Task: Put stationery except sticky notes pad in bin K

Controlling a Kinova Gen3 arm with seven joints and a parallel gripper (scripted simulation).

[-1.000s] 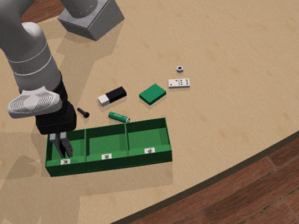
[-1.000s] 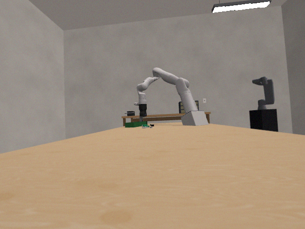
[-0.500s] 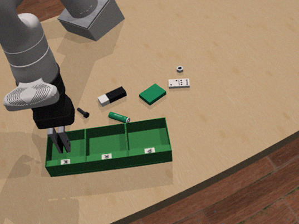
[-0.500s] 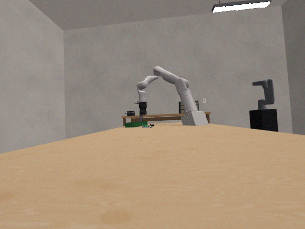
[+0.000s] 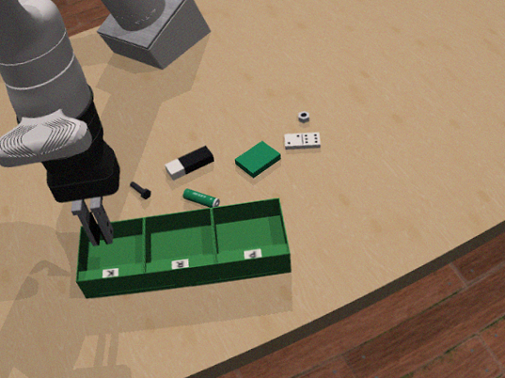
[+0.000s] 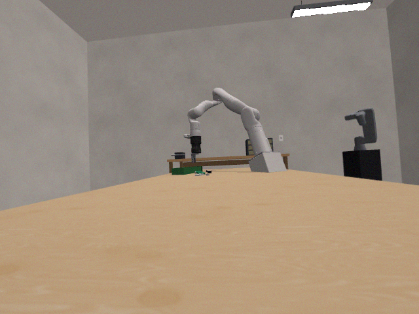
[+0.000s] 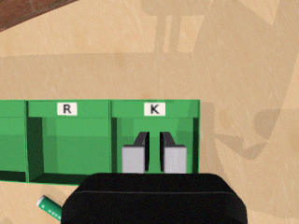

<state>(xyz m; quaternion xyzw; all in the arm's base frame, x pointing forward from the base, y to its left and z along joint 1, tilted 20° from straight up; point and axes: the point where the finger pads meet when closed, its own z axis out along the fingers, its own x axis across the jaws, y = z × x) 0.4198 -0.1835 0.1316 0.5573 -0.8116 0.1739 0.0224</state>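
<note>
Now: hand 8 cm to the right of the green tray, 7 cm above it and 3 cm short of it. Also, from my hand: black-and-white eraser 15 cm to the left, 11 cm behind, 8 cm below; then green battery 14 cm to the left, 8 cm below, 4 cm behind; then black bolt 10 cm behind, 8 cm to the left, 8 cm below.
</note>
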